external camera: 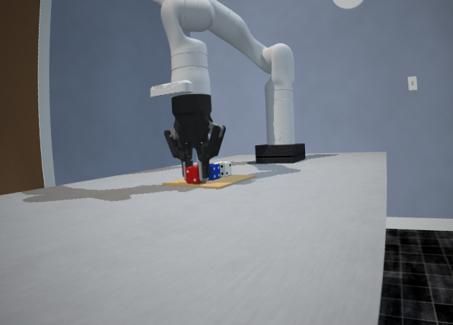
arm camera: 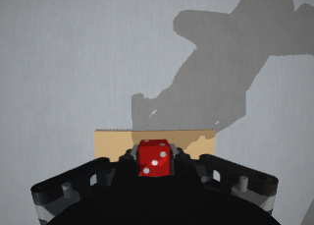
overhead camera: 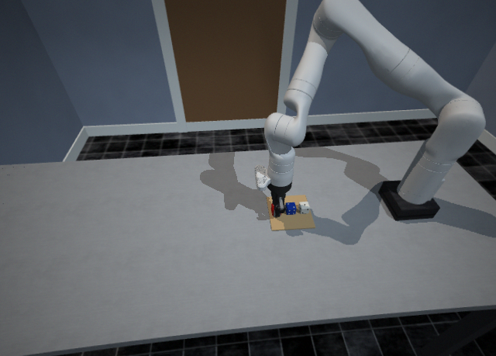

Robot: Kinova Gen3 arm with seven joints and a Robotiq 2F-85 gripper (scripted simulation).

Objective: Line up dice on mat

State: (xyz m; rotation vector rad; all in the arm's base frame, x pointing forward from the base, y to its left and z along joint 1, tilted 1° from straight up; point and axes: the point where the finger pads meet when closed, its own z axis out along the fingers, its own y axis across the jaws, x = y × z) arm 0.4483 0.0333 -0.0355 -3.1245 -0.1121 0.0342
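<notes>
Now: the red die 1 cm below my hand. Also, from my hand: white die (9 cm behind, 1 cm to the right, 1 cm below); tan mat (5 cm behind, 2 cm below); blue die (5 cm behind, 1 cm below).
</notes>
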